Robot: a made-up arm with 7 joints. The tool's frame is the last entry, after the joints. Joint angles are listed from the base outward.
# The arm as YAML. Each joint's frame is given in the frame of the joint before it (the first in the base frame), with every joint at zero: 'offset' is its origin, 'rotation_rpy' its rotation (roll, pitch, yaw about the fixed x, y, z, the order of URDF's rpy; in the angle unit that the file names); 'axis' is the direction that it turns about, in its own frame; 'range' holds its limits. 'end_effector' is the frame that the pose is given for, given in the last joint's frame.
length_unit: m
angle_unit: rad
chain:
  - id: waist
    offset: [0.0, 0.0, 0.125]
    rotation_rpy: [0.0, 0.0, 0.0]
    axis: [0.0, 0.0, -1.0]
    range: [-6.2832, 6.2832]
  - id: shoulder
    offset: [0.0, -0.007, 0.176]
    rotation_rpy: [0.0, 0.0, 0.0]
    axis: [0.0, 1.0, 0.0]
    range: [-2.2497, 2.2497]
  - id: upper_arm
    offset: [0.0, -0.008, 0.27]
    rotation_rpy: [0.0, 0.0, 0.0]
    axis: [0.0, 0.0, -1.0]
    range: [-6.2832, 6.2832]
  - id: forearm
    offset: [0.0, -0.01, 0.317]
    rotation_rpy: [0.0, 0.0, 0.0]
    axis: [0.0, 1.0, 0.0]
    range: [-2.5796, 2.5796]
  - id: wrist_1
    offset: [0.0, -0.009, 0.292]
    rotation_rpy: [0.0, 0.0, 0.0]
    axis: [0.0, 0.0, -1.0]
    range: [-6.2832, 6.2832]
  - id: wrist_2
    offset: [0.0, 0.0, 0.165]
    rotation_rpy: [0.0, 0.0, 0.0]
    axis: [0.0, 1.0, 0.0]
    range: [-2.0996, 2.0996]
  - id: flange
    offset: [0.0, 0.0, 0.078]
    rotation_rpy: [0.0, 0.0, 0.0]
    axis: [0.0, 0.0, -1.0]
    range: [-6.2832, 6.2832]
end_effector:
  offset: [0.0, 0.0, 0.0]
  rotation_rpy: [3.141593, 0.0, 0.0]
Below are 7 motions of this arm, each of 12 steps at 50 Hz.
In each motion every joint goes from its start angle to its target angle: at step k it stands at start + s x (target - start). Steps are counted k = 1, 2, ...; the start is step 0. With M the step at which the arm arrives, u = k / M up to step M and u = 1 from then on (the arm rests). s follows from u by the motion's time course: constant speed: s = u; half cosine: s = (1 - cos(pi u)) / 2; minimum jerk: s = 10 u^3 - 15 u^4 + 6 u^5.
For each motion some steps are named. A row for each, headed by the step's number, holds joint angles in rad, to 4 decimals.
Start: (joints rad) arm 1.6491 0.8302 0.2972 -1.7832 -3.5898 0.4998 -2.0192
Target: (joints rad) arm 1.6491 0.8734 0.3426 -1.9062 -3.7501 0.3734 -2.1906
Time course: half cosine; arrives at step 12
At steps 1, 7, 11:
1: 1.6491 0.8309 0.2980 -1.7853 -3.5925 0.4976 -2.0221
7: 1.6491 0.8574 0.3258 -1.8606 -3.6907 0.4202 -2.1271
11: 1.6491 0.8727 0.3418 -1.9041 -3.7474 0.3756 -2.1877

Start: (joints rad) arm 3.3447 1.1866 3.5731 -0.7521 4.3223 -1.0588 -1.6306
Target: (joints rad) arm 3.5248 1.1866 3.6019 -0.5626 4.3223 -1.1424 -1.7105
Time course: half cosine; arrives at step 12
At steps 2, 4, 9, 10, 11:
2: 3.3568 1.1866 3.5750 -0.7394 4.3223 -1.0644 -1.6360
4: 3.3897 1.1866 3.5803 -0.7047 4.3223 -1.0797 -1.6506
9: 3.4984 1.1866 3.5977 -0.5904 4.3223 -1.1302 -1.6988
10: 3.5127 1.1866 3.6000 -0.5753 4.3223 -1.1368 -1.7051
11: 3.5217 1.1866 3.6014 -0.5658 4.3223 -1.1410 -1.7091

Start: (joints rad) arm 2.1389 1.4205 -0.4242 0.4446 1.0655 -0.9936 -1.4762
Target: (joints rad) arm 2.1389 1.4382 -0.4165 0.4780 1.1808 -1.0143 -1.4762
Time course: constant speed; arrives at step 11
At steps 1, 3, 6, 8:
1: 2.1389 1.4221 -0.4235 0.4476 1.0760 -0.9955 -1.4762
3: 2.1389 1.4253 -0.4221 0.4537 1.0969 -0.9992 -1.4762
6: 2.1389 1.4302 -0.4200 0.4628 1.1284 -1.0049 -1.4762
8: 2.1389 1.4334 -0.4186 0.4689 1.1494 -1.0087 -1.4762

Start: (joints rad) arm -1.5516 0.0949 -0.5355 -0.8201 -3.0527 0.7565 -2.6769
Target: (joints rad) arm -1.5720 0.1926 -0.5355 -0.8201 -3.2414 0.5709 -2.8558
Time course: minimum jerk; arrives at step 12
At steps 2, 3, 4, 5, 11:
2: -1.5523 0.0984 -0.5355 -0.8201 -3.0594 0.7499 -2.6832
3: -1.5537 0.1050 -0.5355 -0.8201 -3.0722 0.7373 -2.6954
4: -1.5559 0.1154 -0.5355 -0.8201 -3.0923 0.7175 -2.7144
5: -1.5587 0.1288 -0.5355 -0.8201 -3.1181 0.6922 -2.7389
11: -1.5719 0.1921 -0.5355 -0.8201 -3.2404 0.5718 -2.8549

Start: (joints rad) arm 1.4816 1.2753 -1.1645 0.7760 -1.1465 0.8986 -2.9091
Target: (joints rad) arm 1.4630 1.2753 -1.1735 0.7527 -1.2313 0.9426 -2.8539
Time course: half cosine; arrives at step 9
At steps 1, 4, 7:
1: 1.4810 1.2753 -1.1648 0.7753 -1.1491 0.8999 -2.9074
4: 1.4739 1.2753 -1.1682 0.7664 -1.1815 0.9168 -2.8863
7: 1.4652 1.2753 -1.1724 0.7554 -1.2214 0.9375 -2.8604

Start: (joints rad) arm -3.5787 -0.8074 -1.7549 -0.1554 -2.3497 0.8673 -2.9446
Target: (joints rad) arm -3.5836 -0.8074 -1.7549 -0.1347 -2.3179 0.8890 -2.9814
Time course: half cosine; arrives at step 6
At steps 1, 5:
1: -3.5790 -0.8074 -1.7549 -0.1540 -2.3476 0.8688 -2.9471
5: -3.5833 -0.8074 -1.7549 -0.1361 -2.3200 0.8875 -2.9789

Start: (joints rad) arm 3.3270 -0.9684 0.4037 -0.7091 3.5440 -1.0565 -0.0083
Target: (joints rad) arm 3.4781 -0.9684 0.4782 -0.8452 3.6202 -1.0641 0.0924
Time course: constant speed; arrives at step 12
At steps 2, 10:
2: 3.3522 -0.9684 0.4161 -0.7318 3.5567 -1.0578 0.0085
10: 3.4529 -0.9684 0.4658 -0.8225 3.6075 -1.0628 0.0756

